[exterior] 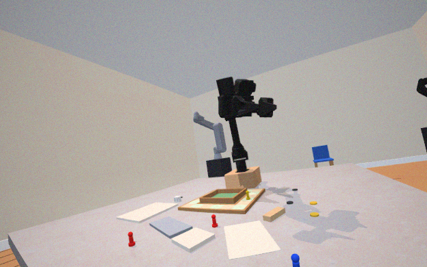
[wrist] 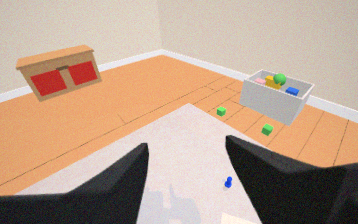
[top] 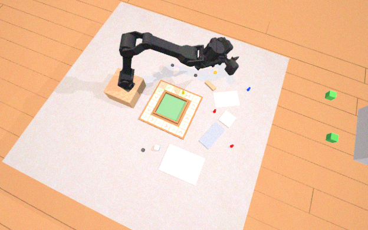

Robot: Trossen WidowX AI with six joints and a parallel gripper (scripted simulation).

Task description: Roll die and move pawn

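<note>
Right now the white die is 55 cm to the right of my gripper tip, 29 cm below it and 11 cm behind it. Also, from my gripper tip: wooden block 29 cm below, 6 cm behind, 5 cm to the right; then yellow pawn 27 cm below, 19 cm to the right, 17 cm behind; then blue pawn 28 cm below, 16 cm ahead, 5 cm to the left.
</note>
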